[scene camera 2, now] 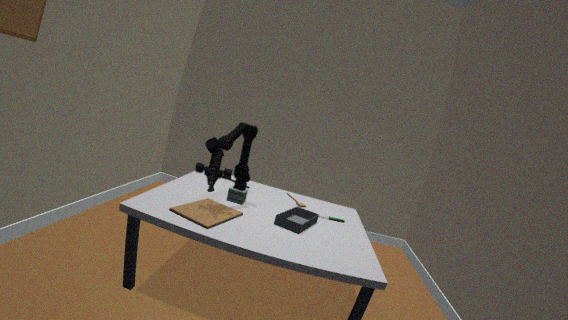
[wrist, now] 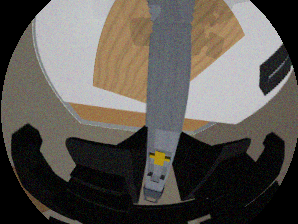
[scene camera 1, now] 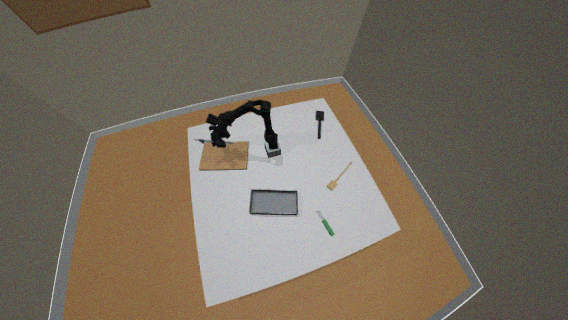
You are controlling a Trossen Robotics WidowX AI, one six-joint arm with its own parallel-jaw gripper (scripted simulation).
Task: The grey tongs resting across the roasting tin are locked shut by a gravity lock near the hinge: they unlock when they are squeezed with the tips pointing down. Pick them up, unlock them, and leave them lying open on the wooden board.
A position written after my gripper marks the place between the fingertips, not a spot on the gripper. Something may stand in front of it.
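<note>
My gripper [wrist: 157, 127] is visible. So is a wooden board [scene camera 1: 234, 156], which scene camera 2 [scene camera 2: 207, 213] shows too. A roasting tin [scene camera 1: 263, 202] is visible as well, also in scene camera 2 [scene camera 2: 297, 219].
</note>
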